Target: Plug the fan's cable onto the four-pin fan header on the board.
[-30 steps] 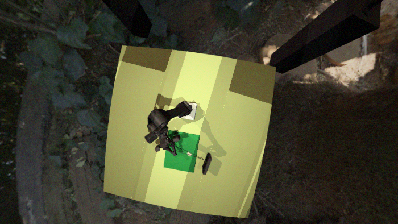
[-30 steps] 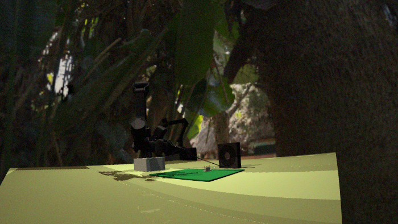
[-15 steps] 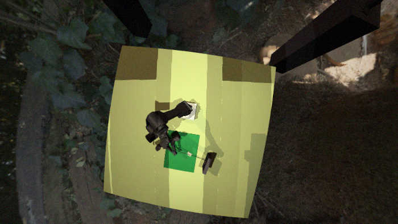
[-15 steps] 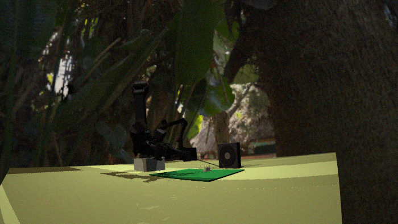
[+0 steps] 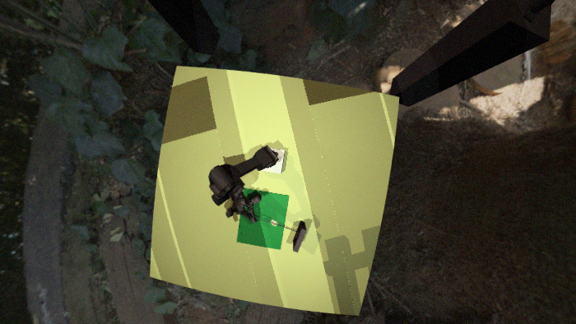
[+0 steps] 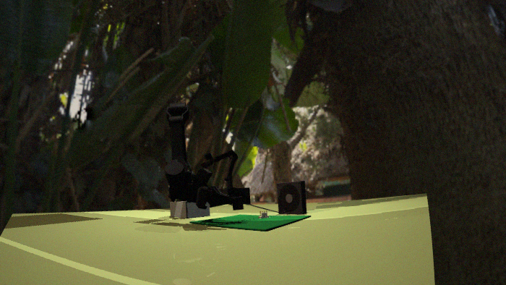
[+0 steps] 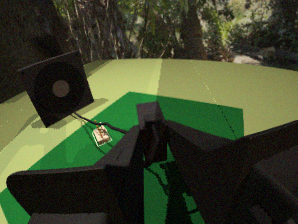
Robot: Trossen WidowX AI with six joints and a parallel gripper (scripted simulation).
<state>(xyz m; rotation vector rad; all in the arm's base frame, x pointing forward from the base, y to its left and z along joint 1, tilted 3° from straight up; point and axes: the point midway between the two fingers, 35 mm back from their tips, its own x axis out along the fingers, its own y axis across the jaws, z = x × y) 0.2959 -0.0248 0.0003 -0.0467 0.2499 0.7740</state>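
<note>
Now: the green board 10 mm ahead of my gripper tip, 40 mm to the left of it and 80 mm below it. From my gripper tip the other things lie so: dark plug (10 mm below); four-pin header (10 mm ahead, 110 mm to the left, 70 mm below); black fan (20 mm ahead, 240 mm to the left, 10 mm below).
</note>
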